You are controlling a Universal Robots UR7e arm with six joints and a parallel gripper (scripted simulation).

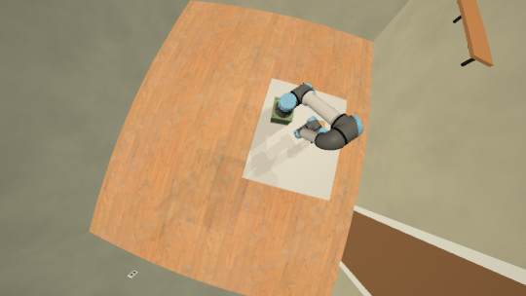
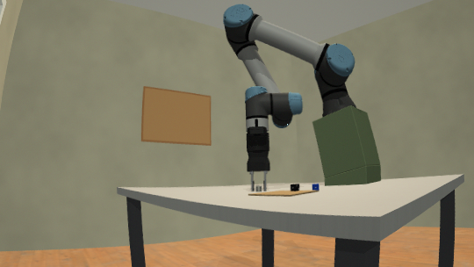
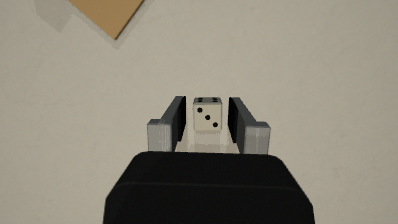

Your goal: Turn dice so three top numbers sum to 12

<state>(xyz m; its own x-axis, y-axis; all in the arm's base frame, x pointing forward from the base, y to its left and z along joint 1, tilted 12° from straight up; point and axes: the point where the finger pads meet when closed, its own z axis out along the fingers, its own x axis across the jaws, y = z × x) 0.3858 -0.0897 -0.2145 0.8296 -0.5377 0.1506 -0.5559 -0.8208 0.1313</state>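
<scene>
The white die lies 10 mm below my hand. Round my hand: blue die (180 mm to the left, 90 mm behind, 10 mm below); then black die (150 mm to the left, 30 mm behind, 10 mm below); then tan mat (160 mm to the left, 20 mm below, 20 mm ahead).
</scene>
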